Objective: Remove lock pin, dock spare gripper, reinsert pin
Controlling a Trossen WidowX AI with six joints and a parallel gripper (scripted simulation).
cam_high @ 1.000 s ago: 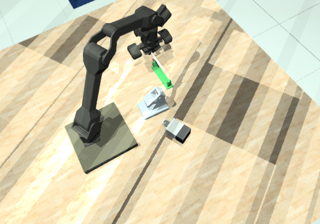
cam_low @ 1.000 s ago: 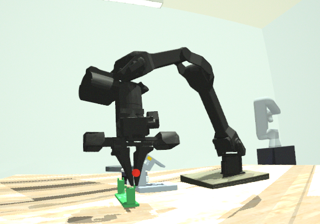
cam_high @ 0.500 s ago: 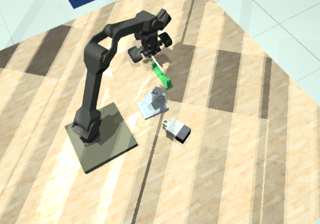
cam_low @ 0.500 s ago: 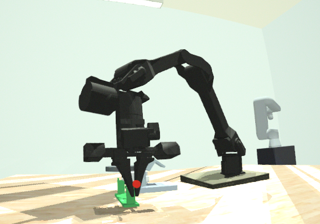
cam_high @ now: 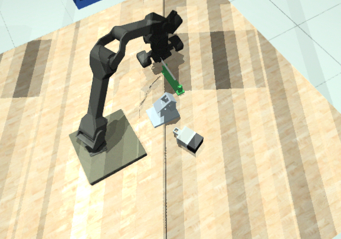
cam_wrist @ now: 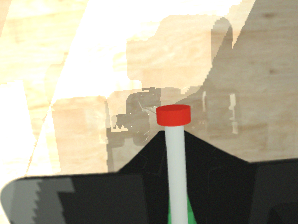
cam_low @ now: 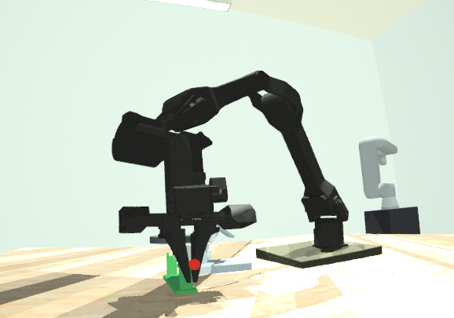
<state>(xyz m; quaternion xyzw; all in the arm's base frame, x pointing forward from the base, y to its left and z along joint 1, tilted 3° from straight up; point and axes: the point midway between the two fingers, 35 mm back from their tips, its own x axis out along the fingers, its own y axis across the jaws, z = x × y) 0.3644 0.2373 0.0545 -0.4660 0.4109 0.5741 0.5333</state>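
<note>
My gripper tip is now 100 mm to the left of the green cradle and 10 mm short of it. Round my gripper tip: spare gripper 360 mm to the right, 50 mm behind; then mount 220 mm to the right, 70 mm behind, 30 mm above.
</note>
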